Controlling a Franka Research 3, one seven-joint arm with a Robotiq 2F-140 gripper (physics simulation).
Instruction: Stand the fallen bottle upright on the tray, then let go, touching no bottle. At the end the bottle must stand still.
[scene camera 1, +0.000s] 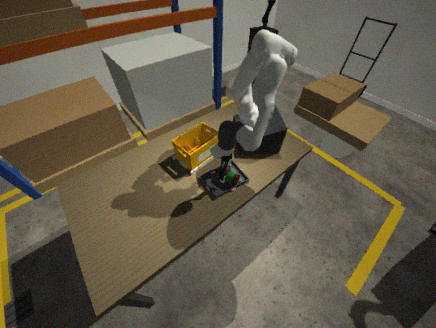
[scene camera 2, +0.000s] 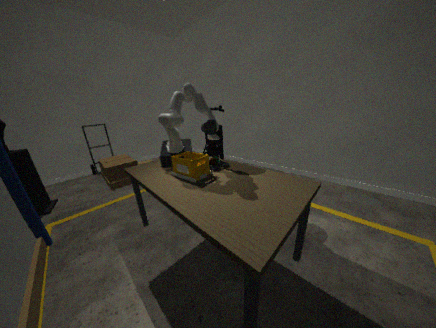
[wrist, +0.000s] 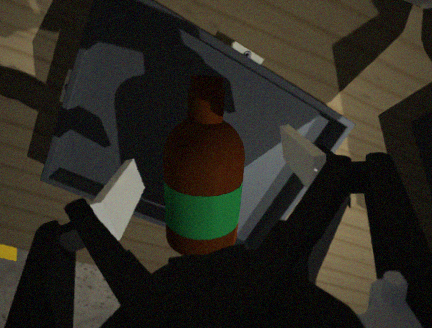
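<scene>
The brown bottle with a green band (scene camera 1: 232, 178) (wrist: 204, 215) lies on its side on the dark grey tray (scene camera 1: 217, 193) (wrist: 270, 107). In the wrist view its neck points up the picture and its base lies near the tray's lower edge. My gripper (scene camera 1: 224, 172) (wrist: 209, 158) is open above the tray, pointing down. In the wrist view one pale finger pad is on each side of the bottle, with a gap on both sides. How far the fingertips are above the tray is hard to tell. In scene camera 2 the bottle and fingers are dark and mostly hidden.
A yellow crate (scene camera 1: 181, 154) (scene camera 2: 198, 171) stands close beside the tray on the wooden table (scene camera 1: 130, 240) (scene camera 2: 230, 210). The arm's black base block (scene camera 1: 272, 137) is behind the tray. Cardboard boxes (scene camera 1: 332, 95) are off the table, to the right in scene camera 1.
</scene>
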